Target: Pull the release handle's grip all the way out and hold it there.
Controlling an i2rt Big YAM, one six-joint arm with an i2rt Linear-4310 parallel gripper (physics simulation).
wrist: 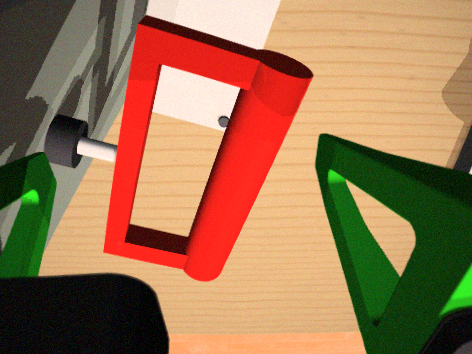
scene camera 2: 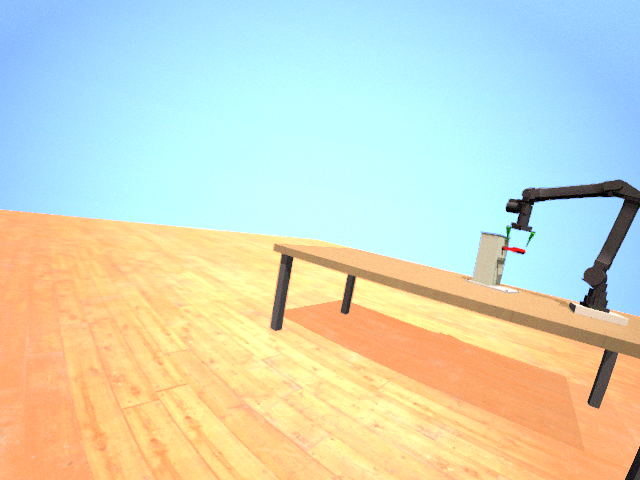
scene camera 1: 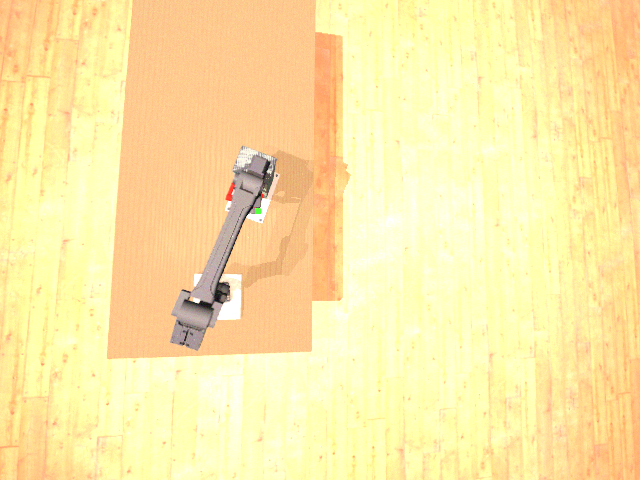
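The red release handle (scene camera 1: 230,192) (scene camera 2: 516,250) (wrist: 245,170) is a rectangular frame with a thick round grip bar on its outer side. A short white rod (wrist: 96,149) joins it to a black collar (wrist: 66,141) on the upright grey housing (scene camera 1: 250,155) (scene camera 2: 487,258) (wrist: 30,65). My gripper (scene camera 2: 517,242) (wrist: 184,157) is open and empty, pointing down just above the handle. In the wrist view one green finger is at the left, by the housing side, and the other is to the right of the grip bar. In scene camera 1 the arm hides much of the handle and gripper.
The housing stands on a white base plate (scene camera 1: 266,209) (scene camera 2: 507,289) (wrist: 215,20) on the wooden table (scene camera 1: 170,103) (scene camera 2: 392,268). The arm's own white base (scene camera 1: 235,310) (scene camera 2: 602,314) is near the table's end. The housing rises close beside the fingers.
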